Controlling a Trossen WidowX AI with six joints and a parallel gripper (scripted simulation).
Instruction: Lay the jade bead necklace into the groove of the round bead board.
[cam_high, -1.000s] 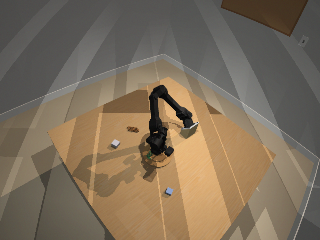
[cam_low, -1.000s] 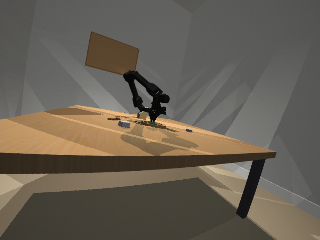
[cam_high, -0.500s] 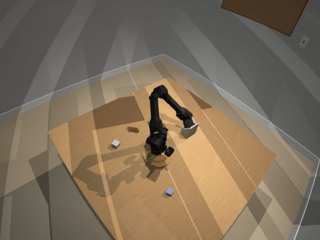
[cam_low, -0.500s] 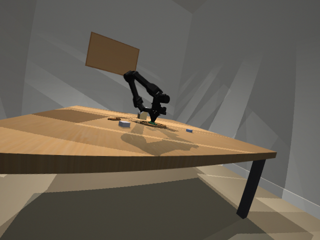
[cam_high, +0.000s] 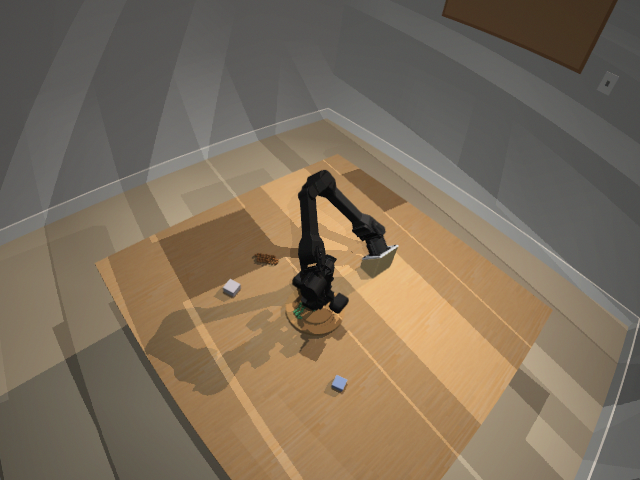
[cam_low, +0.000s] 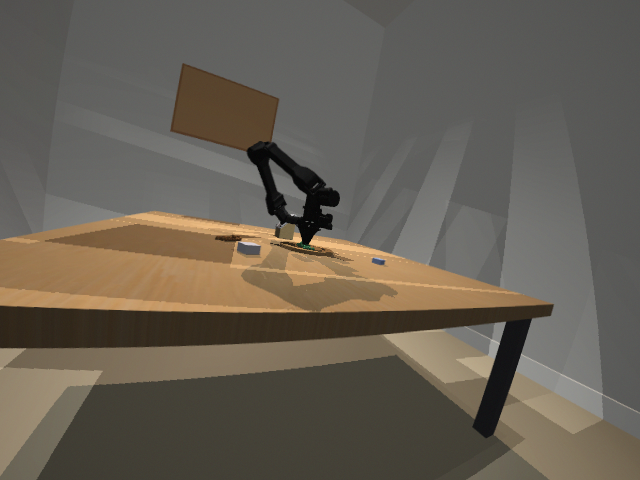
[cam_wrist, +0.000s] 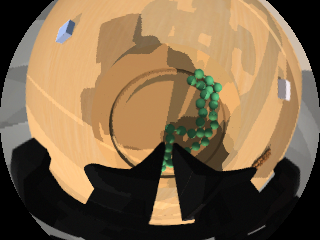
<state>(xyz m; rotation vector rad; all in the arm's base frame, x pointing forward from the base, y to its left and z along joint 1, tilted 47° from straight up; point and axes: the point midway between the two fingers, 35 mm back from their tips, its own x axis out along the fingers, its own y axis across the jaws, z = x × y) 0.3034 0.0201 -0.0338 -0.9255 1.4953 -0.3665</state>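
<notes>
Right now the round wooden bead board is 10 mm below my gripper tip and 10 mm ahead of it. Also, from my gripper tip: blue block: 260 mm to the left, 100 mm ahead, 10 mm below; pale grey block: 210 mm to the right, 210 mm ahead.
</notes>
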